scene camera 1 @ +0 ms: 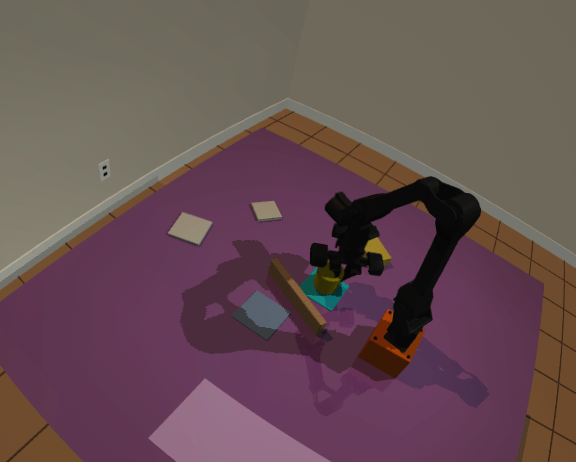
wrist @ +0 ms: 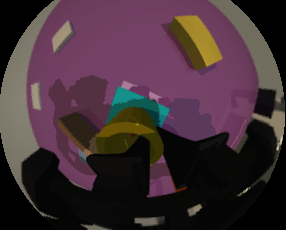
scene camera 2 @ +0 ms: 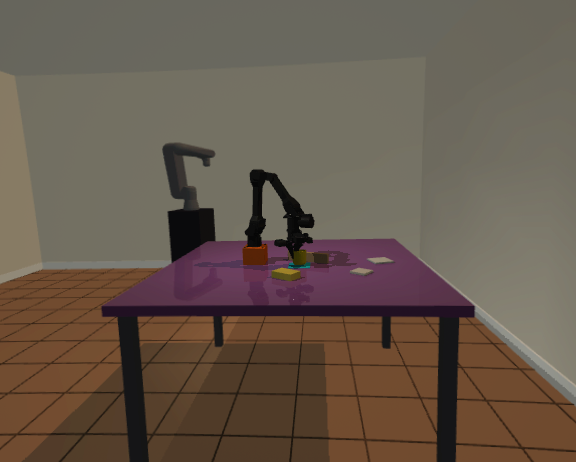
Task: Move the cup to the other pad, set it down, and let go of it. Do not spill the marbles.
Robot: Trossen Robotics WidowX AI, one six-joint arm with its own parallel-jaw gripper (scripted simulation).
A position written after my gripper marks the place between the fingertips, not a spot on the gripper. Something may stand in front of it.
I see my gripper [scene camera 1: 338, 280], a yellow cup [wrist: 115, 138], a grey-blue pad [scene camera 1: 260, 314] and a wooden bar [scene camera 1: 314, 320].
My gripper also shows in the wrist view [wrist: 151, 130]. The wooden bar is seen too in the wrist view [wrist: 81, 135].
